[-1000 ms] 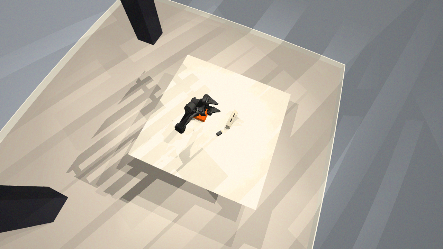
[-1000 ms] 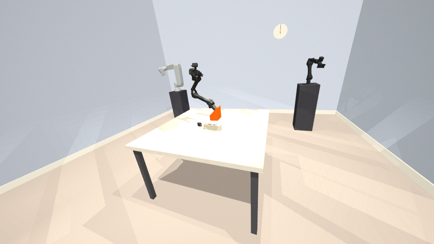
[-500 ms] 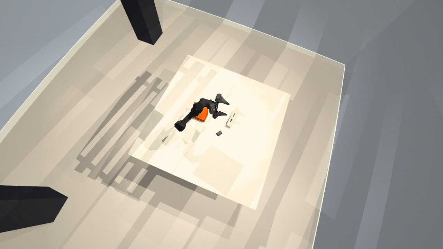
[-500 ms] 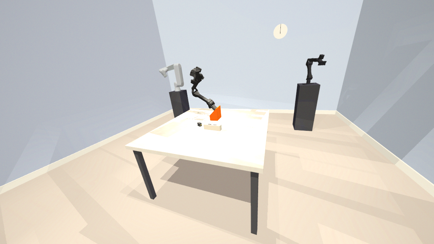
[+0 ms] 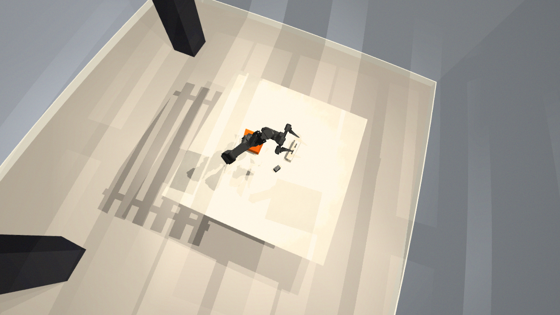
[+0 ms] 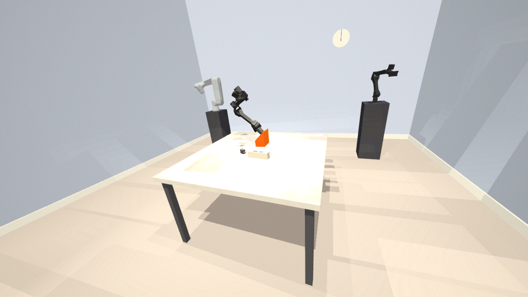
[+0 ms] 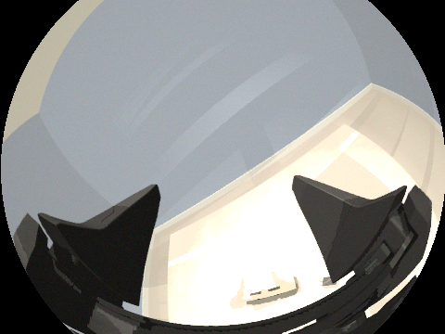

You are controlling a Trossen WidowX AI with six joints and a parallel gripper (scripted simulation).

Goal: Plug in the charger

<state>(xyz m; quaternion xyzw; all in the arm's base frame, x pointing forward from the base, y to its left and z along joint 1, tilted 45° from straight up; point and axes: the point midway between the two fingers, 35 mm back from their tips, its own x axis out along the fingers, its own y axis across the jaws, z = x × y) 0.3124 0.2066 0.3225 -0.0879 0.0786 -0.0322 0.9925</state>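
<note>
The black two-prong charger lies 7 cm behind my gripper tip, 2 cm to the right of it and 48 cm below it.
</note>
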